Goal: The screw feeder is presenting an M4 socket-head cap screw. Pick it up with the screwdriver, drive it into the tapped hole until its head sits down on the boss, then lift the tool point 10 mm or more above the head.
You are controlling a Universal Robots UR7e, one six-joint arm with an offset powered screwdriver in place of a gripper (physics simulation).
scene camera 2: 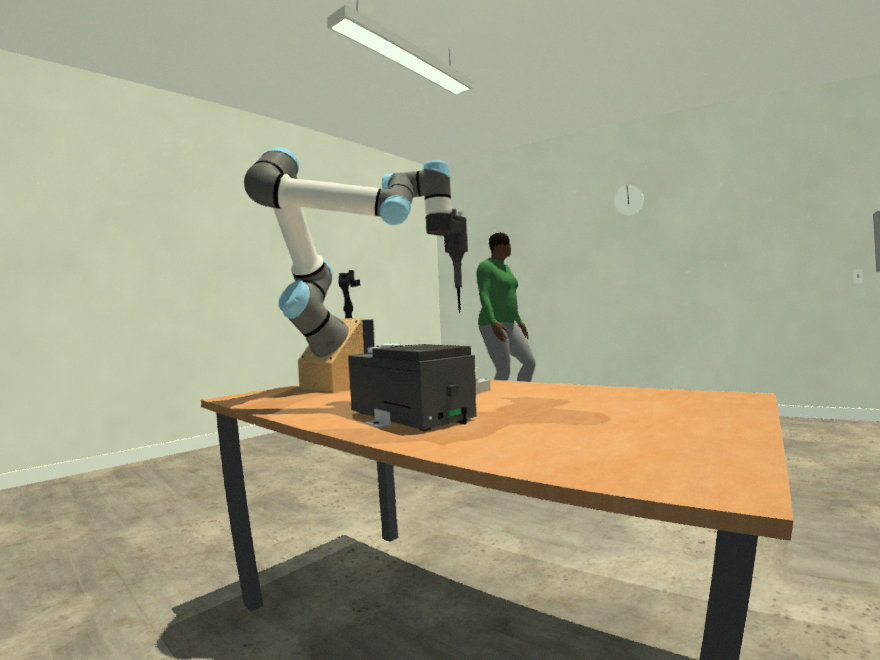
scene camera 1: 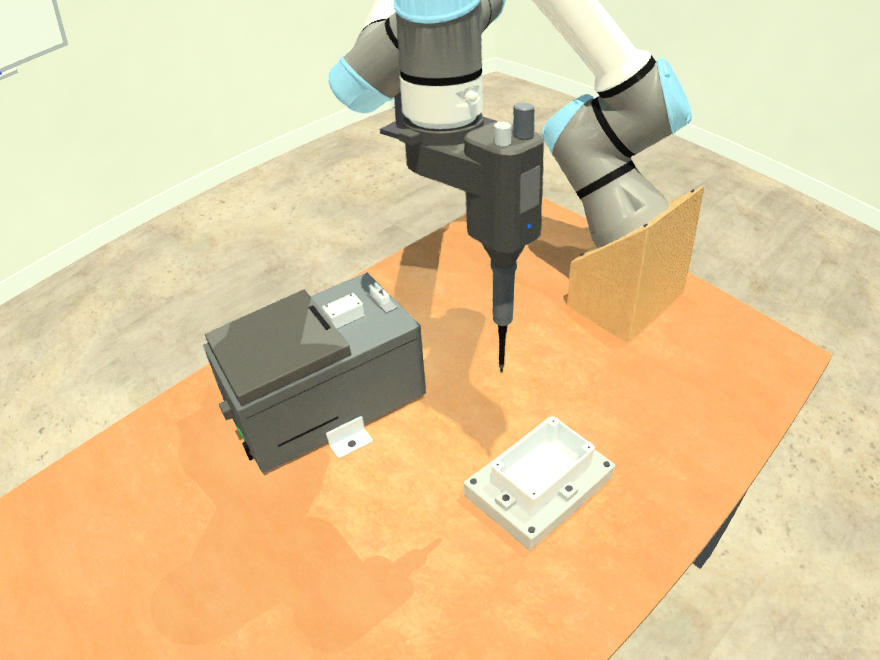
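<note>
My screwdriver (scene camera 1: 501, 368) (scene camera 2: 459, 311) points straight down, high above the table, between the feeder and the white housing. At the bit's end in scene camera 1 is a tiny dark-grey piece, slightly wider than the bit, which looks like the screw; its details are too small to tell. The dark screw feeder (scene camera 1: 334, 387) (scene camera 2: 387, 387) stands left of the tool, with a small light outlet block (scene camera 1: 381, 295) on top. The open white housing (scene camera 1: 538, 490) sits on a pale base plate (scene camera 1: 531, 536), with small holes at its corners; which hole is the tapped one I cannot tell.
A wooden wedge mount (scene camera 1: 632, 284) (scene camera 2: 319, 372) carries the arm's base at the back of the orange table (scene camera 1: 746, 369) (scene camera 2: 639, 440). A small white bracket (scene camera 1: 349, 439) (scene camera 2: 380, 417) stands at the feeder's foot. A person in green (scene camera 2: 499, 291) stands beyond the table.
</note>
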